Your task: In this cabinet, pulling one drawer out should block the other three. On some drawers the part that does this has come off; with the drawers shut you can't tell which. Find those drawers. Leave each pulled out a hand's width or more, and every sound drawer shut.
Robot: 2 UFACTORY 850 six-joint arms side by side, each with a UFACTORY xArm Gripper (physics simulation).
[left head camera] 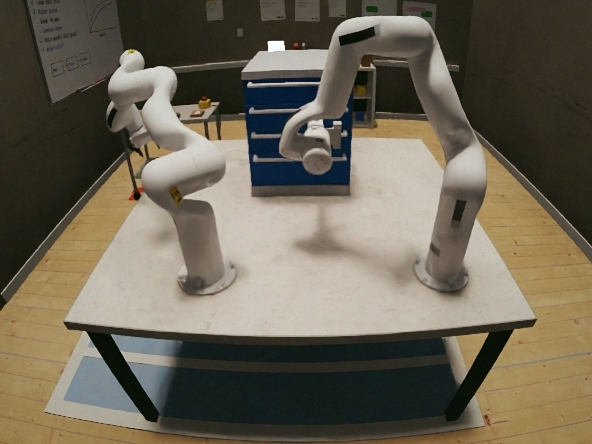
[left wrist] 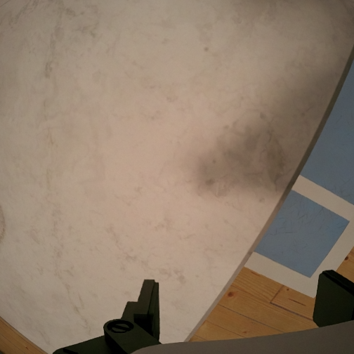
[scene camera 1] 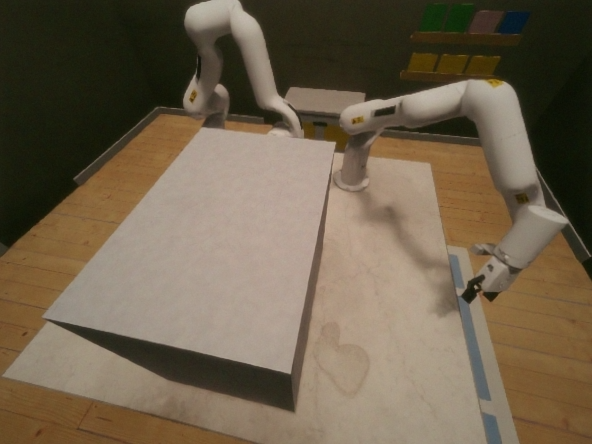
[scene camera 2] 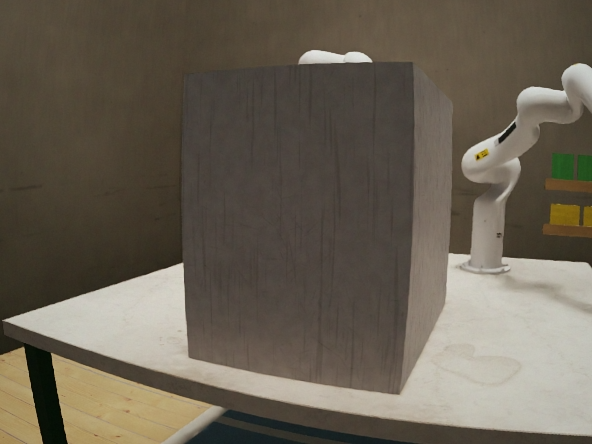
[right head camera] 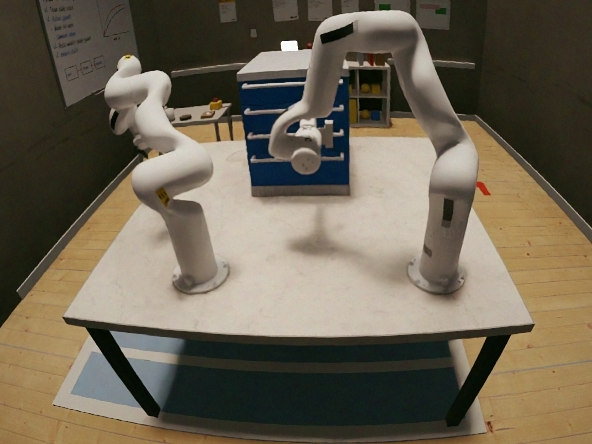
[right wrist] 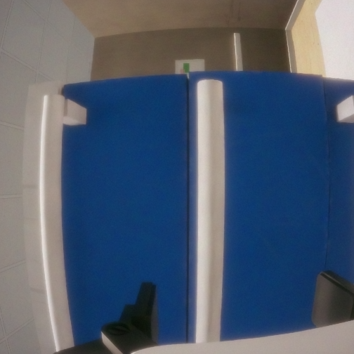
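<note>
The cabinet [left head camera: 285,62] [right head camera: 275,65] [scene camera 1: 200,225] [scene camera 2: 300,200] has four blue drawers, all looking shut: top drawer [left head camera: 280,95] [right wrist: 125,190], second drawer [left head camera: 270,121] [right wrist: 275,190], third drawer [left head camera: 265,146] [right wrist: 342,200] and bottom drawer [left head camera: 285,176]. My right gripper [right wrist: 239,305] is open in front of the fronts. In the right wrist view the second drawer's handle [right wrist: 210,200] runs between its fingers, not gripped; the head views hide the fingertips. My left gripper [scene camera 1: 481,296] [left wrist: 241,303] is open and empty, away from the cabinet near the table edge.
The cabinet stands on the white table [left head camera: 370,300] [right head camera: 370,300]. A side table [left head camera: 200,111] with small things stands behind my left arm. A shelf unit [right head camera: 388,95] stands against the wall behind the cabinet. My right arm arches over the table before the cabinet.
</note>
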